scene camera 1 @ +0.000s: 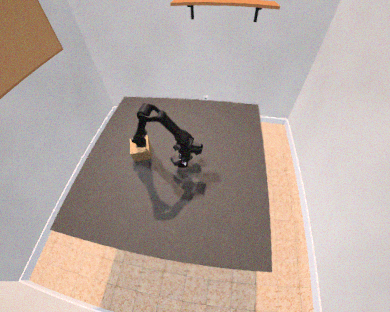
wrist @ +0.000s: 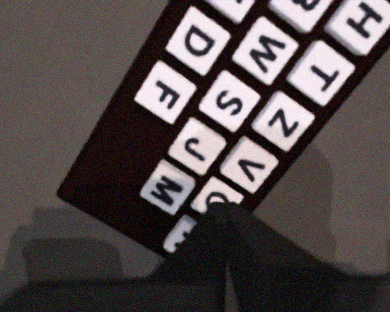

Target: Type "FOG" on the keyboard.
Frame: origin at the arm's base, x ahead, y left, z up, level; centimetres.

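Seen in the pictures: gripper, fingertip midpoint: [scene camera 1: 186, 162] [wrist: 222, 212]; arm's base, origin of the base link: [scene camera 1: 141, 143].
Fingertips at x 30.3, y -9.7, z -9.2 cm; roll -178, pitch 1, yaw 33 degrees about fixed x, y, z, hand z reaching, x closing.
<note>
Offsets run from my fingertips to a thing's top centre. "spot": to the spot under its first point. Level surfaces: height alone.
The dark red keyboard @(dx -2.0, dy +6.7, dz +0.5 cm) [wrist: 110, 155] lies at a slant in the wrist view, with white letter keys. Its F key @(dx -4.0, dy +2.7, dz +0.5 cm) [wrist: 165, 93] is in full view at the upper left, clear of the fingers. My gripper [wrist: 222, 212] [scene camera 1: 183, 159] is shut and empty. Its tips are over the lower end of the keyboard, across the lower part of a key with a round letter @(dx -0.4, dy +0.3, dz +0.1 cm) [wrist: 215, 195]; which letter it is, I cannot tell. A key beside it @(spot: dx -1.0, dy -1.4, dz +0.4 cm) [wrist: 179, 234] is also partly hidden by the fingers. I cannot pick out a G key. In the scene view the keyboard is tiny and mostly hidden below the gripper.
The J key @(dx -2.2, dy +1.7, dz +0.5 cm) [wrist: 197, 146], M key @(dx -2.3, dy -0.1, dz +0.5 cm) [wrist: 167, 187] and V key @(dx -0.4, dy +2.1, dz +0.5 cm) [wrist: 249, 165] are near the fingertips. The S key @(dx -2.1, dy +3.5, dz +0.5 cm) [wrist: 229, 101] and Z key @(dx -0.3, dy +3.9, dz +0.5 cm) [wrist: 283, 121] are farther up. The arm stands on a wooden block [scene camera 1: 140, 153] on the dark table top @(dz -1.2 cm) [scene camera 1: 225, 225].
</note>
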